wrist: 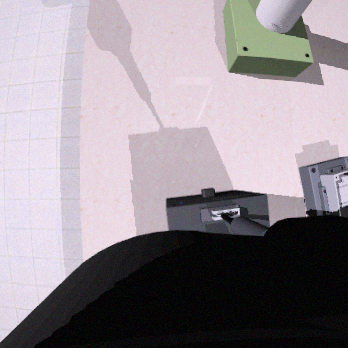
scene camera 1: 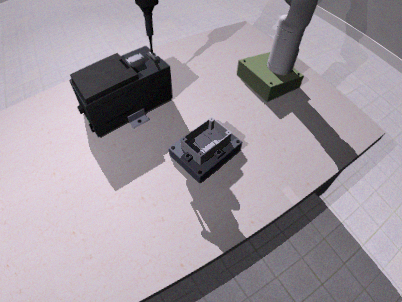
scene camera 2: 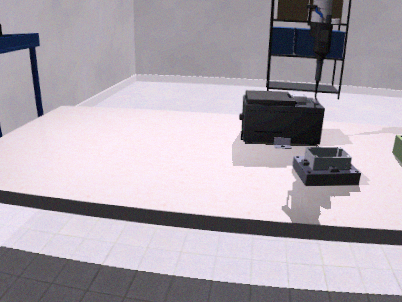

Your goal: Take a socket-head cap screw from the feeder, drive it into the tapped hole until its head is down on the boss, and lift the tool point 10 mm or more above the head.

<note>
I see a black screw feeder (scene camera 1: 152, 93) and a dark grey fixture plate (scene camera 1: 212, 164).
The black screw feeder is seen too in the wrist view (wrist: 181, 216) and in scene camera 2 (scene camera 2: 303, 128). The dark grey fixture plate also shows in scene camera 2 (scene camera 2: 317, 177).
</note>
